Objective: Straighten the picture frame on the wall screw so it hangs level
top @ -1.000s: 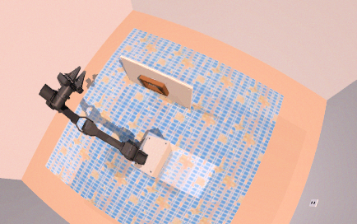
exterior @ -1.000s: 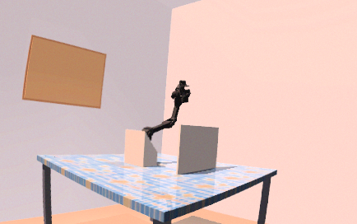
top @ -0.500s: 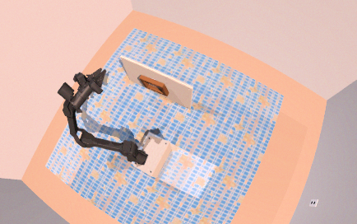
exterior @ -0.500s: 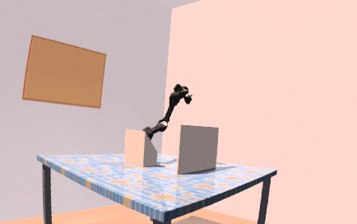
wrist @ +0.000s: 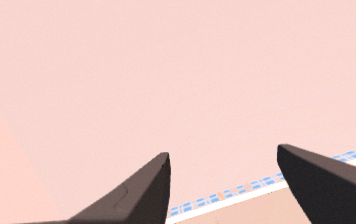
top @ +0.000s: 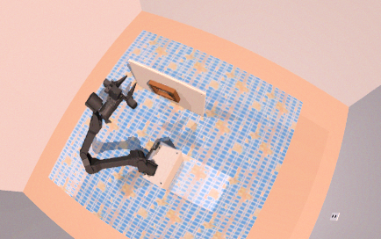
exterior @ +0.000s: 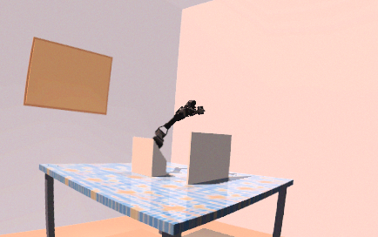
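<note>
My gripper tip is 29 cm above the picture frame, 12 cm short of it and 8 cm to the left of it. The rest, counted from my gripper tip: wall panel: 30 cm below, 13 cm ahead, 8 cm to the right.
</note>
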